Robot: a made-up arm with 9 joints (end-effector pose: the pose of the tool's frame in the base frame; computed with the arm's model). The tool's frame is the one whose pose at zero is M. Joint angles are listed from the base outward.
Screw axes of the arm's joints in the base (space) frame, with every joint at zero. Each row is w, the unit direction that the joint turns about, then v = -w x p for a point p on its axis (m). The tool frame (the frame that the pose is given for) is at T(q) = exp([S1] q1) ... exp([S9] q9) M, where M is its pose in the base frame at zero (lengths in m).
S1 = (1, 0, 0, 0.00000, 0.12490, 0.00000)
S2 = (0, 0, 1, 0.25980, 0.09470, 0.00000)
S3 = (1, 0, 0, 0.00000, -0.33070, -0.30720)
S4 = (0, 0, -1, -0.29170, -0.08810, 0.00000)
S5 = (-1, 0, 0, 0.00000, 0.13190, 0.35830)
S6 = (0, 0, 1, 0.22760, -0.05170, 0.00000)
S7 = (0, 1, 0, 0.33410, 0.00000, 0.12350)
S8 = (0, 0, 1, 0.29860, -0.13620, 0.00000)
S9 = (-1, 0, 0, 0.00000, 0.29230, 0.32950)
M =
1 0 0 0.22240
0 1 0 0.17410
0 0 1 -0.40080
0 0 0 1
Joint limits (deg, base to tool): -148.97..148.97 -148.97..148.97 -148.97..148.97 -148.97..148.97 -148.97..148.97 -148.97..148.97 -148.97..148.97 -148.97..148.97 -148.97..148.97
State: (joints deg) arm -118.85 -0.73 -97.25 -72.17 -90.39 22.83 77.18 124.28 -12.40
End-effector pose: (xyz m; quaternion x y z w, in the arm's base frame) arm -0.3867 -0.8036 -0.0471 0.5007 0.4571 -0.2985 0.6717
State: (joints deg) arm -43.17 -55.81 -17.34 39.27 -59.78 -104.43 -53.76 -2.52 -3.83
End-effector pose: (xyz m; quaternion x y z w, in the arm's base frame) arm -0.0421 -0.2659 -0.4468 0.0066 0.3917 0.9074 0.1523
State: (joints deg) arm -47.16 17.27 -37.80 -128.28 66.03 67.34 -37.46 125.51 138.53
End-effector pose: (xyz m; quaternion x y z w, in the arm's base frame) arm -0.1011 0.2575 -0.4293 0.9857 0.0425 0.1514 0.0612
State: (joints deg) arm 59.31 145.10 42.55 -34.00 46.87 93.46 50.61 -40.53 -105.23
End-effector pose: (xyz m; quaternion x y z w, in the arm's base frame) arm -0.1577 0.7580 0.1201 -0.2414 -0.1609 0.9555 0.0541
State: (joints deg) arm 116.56 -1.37 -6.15 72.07 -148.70 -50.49 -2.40 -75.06 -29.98
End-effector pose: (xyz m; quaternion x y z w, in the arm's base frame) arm 0.3498 -0.0668 0.4200 -0.2354 -0.5000 -0.0556 0.8316
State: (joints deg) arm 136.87 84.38 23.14 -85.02 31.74 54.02 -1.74 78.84 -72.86
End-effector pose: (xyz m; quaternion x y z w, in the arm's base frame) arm -0.1477 0.0782 0.7914 -0.7371 -0.4918 0.2843 0.3661
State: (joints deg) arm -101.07 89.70 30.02 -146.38 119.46 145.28 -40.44 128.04 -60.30
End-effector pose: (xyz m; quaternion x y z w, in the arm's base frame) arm 0.0111 -0.0189 -0.2489 0.5350 0.3286 0.3031 0.7168
